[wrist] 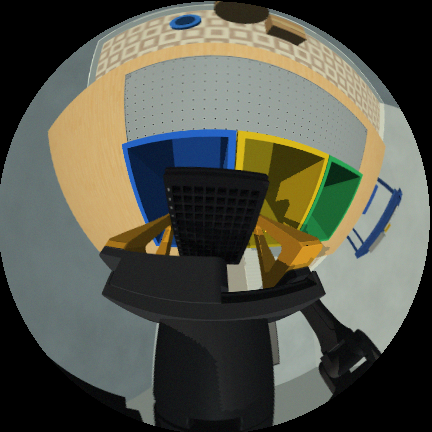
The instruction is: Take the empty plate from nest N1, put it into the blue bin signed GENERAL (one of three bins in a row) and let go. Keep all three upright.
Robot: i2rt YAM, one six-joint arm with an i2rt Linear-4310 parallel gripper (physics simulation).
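Frame: origin at the arm's base, x back, y right, z up, level; metres.
Where they show: gripper, fingertip midpoint: (213,217).
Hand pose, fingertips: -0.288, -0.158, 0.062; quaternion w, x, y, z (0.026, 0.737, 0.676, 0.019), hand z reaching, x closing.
Things, the pixels of their top centre, and the offset from my fingertips, as dx, dy, dz. "pt": a spot on its surface instead. Level surfaces: height alone.
- black plate, middle of its top: (212,234) +0.011, -0.002, +0.014
- blue bin, middle of its top: (179,204) +0.001, -0.044, -0.031
- yellow bin, surface spot: (241,152) pt -0.058, +0.034, -0.031
- green bin, middle of its top: (332,209) +0.026, +0.219, -0.031
- grey perforated board, its level: dz -0.211
- wooden table, its level: dz -0.224
A black plate (217,215) with a grid of wells is between the two orange fingers of my gripper (213,217), which is shut on it. The plate hangs in front of the bins in the wrist view. It covers part of the blue bin (180,135) and the left edge area of the yellow bin (241,152). The blue bin is at the left of the row, the yellow one in the middle, the green bin (336,200) at the right. All three stand upright. The GENERAL sign and nest N1 do not show. The plate hides the near right part of the blue bin.
A grey perforated board (210,95) lies behind the bins on the wooden table (80,140). Beyond the table are a blue ring-shaped object (175,24), a dark round object (241,12) and a brown box (285,31). A blue frame (385,220) stands at the right.
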